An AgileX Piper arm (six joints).
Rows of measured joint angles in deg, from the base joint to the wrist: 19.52, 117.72, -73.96, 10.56, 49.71, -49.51; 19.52, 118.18, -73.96, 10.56, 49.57, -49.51; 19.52, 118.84, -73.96, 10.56, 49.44, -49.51; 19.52, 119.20, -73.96, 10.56, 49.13, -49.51; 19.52, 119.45, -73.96, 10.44, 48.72, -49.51; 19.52, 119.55, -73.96, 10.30, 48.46, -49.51; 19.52, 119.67, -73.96, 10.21, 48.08, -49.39; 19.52, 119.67, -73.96, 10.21, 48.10, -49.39; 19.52, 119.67, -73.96, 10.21, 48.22, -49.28; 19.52, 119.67, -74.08, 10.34, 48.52, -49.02; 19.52, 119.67, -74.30, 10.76, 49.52, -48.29; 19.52, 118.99, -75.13, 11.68, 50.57, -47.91; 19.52, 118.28, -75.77, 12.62, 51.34, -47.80; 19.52, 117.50, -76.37, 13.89, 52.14, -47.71; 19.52, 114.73, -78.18, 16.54, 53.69, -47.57
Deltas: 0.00, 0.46, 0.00, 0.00, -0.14, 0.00; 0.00, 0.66, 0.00, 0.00, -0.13, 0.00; 0.00, 0.36, 0.00, 0.00, -0.31, 0.00; 0.00, 0.25, 0.00, -0.12, -0.41, 0.00; 0.00, 0.10, 0.00, -0.14, -0.26, 0.00; 0.00, 0.12, 0.00, -0.09, -0.38, 0.12; 0.00, 0.00, 0.00, 0.00, 0.02, 0.00; 0.00, 0.00, 0.00, 0.00, 0.12, 0.11; 0.00, 0.00, -0.12, 0.13, 0.30, 0.26; 0.00, 0.00, -0.22, 0.42, 1.00, 0.73; 0.00, -0.68, -0.83, 0.92, 1.05, 0.38; 0.00, -0.71, -0.64, 0.94, 0.77, 0.11; 0.00, -0.78, -0.60, 1.27, 0.80, 0.09; 0.00, -2.77, -1.81, 2.65, 1.55, 0.14
